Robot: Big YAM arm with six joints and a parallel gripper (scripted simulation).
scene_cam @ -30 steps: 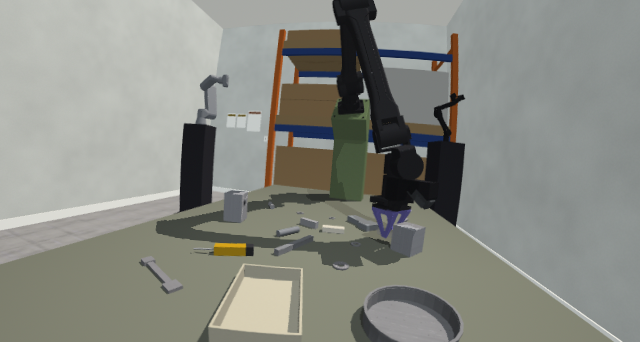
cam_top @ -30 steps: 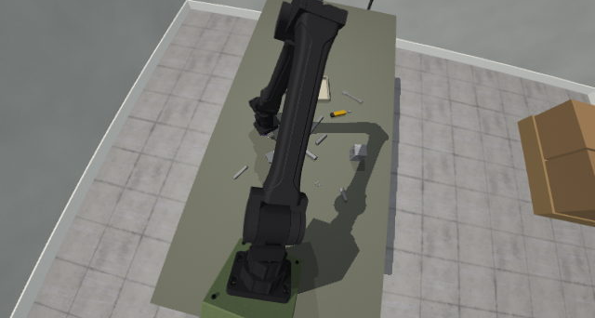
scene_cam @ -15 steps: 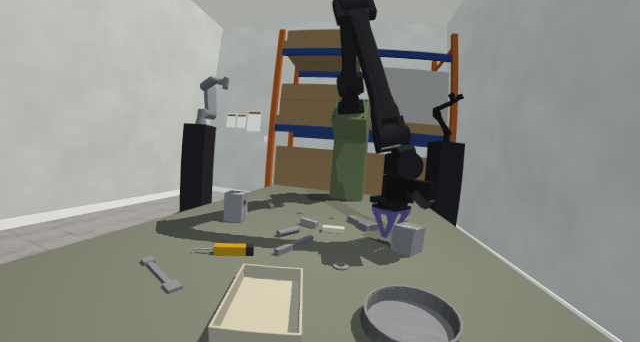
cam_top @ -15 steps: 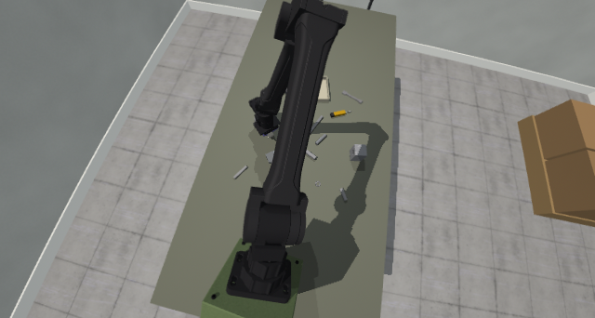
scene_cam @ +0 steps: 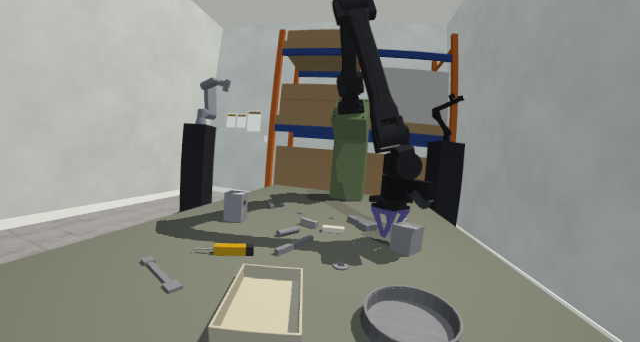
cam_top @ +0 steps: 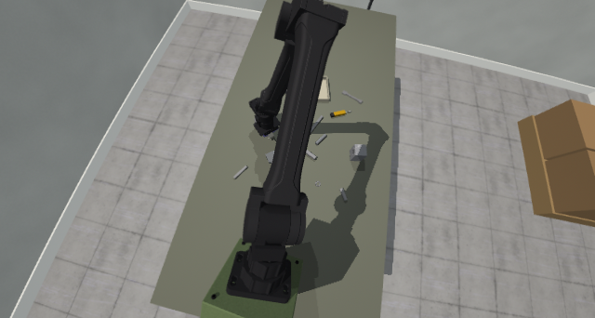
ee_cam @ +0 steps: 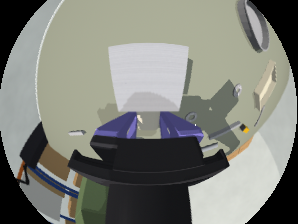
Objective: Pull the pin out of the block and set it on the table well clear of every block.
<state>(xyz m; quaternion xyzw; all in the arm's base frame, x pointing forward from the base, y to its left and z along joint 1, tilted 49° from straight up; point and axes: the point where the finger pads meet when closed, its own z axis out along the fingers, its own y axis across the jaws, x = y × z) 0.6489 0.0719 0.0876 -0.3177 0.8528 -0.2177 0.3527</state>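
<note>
Now: the cream piece 6 cm behind my hand, 13 cm to the right of it and 2 cm below it. The rest, counted from my hand: cream tray (27 cm ahead, 24 cm to the right, 2 cm below); round grey dish (30 cm ahead, 6 cm to the right, 1 cm below); cream pin (1 cm ahead, 1 cm to the left).
</note>
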